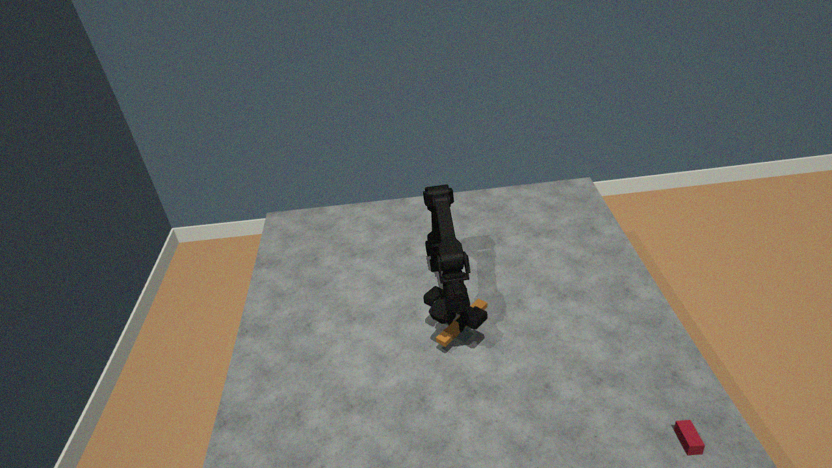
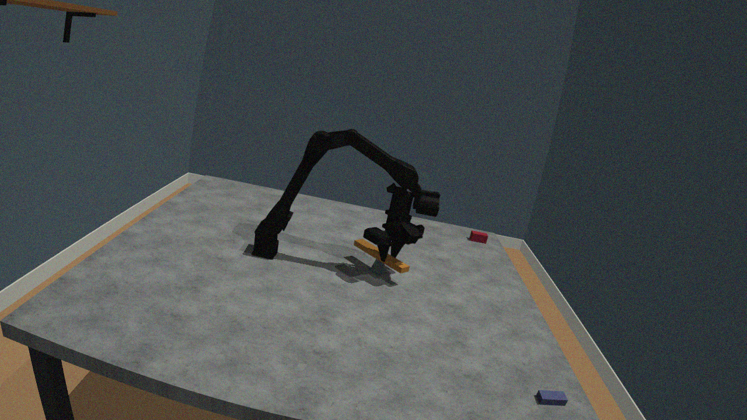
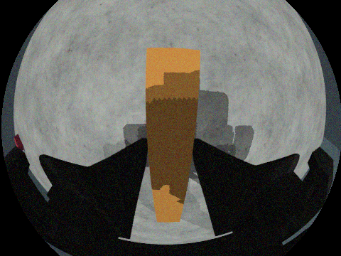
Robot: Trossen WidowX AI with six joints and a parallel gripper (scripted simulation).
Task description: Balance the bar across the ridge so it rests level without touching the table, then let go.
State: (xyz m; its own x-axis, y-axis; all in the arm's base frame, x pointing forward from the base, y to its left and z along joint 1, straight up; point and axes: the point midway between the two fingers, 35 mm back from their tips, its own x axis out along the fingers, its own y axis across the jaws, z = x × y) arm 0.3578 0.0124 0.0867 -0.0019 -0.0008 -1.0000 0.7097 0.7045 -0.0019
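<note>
The orange bar lies 20 mm to the left of my gripper tip and 20 mm behind it. Round my gripper tip: red block (490 mm to the left, 380 mm ahead, 40 mm below); blue-grey block (510 mm to the right, 380 mm ahead, 40 mm below).
</note>
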